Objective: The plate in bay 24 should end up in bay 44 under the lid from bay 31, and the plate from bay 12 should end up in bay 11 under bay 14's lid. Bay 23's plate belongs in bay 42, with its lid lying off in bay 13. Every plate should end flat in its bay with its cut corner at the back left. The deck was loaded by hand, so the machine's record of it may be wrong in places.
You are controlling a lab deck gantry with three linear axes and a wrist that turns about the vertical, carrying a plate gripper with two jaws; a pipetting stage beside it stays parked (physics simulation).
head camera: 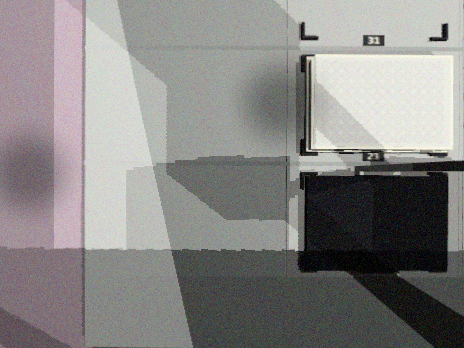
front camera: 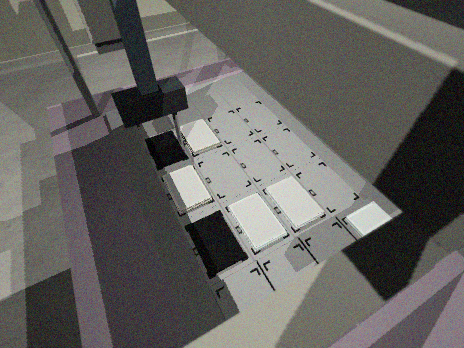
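Seen in the pictures: gripper, fingertip midpoint: (head camera: 373,222) (front camera: 165,149); robot's base, link origin: (head camera: 303,267).
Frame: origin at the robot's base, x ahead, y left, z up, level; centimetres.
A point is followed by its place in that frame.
Note:
My gripper (front camera: 162,136) (head camera: 377,222) @[x 6.4, y 4.3, z 0.1 cm] is open at bay 11, its jaws on both sides of a black plate-sized piece (front camera: 169,153) @[x 9.3, y 4.7, z 0.8 cm] (head camera: 335,215) @[x 2.6, y 5.0, z 0.8 cm]; one jaw is largely hidden. A white plate (front camera: 190,187) @[x 23.8, y 5.1, z 1.4 cm] lies in bay 12 and a white plate (front camera: 257,221) @[x 40.0, y 14.7, z 1.4 cm] in bay 23. Another black piece (front camera: 212,240) @[x 39.0, y 3.8, z 0.8 cm] lies in bay 13. A pale piece (front camera: 369,218) @[x 52.1, y 36.4, z 2.9 cm] lies at bay 44, partly covered by a dark beam. Bays 14 and 24 show bare deck in the front view. In the head view the bay 31 label (head camera: 373,40) @[x 6.4, y 21.1, z 0.0 cm] shows, with no lid beside its corner marks. Cut corners are unclear.
A white plate (front camera: 201,135) @[x 7.4, y 15.6, z 1.4 cm] (head camera: 385,102) @[x 6.7, y 15.0, z 1.4 cm] with a layered edge lies in bay 21, close to one jaw. A white plate (front camera: 295,201) @[x 39.9, y 25.6, z 1.5 cm] lies in bay 33. A large grey beam (front camera: 320,90) crosses the upper right of the front view.

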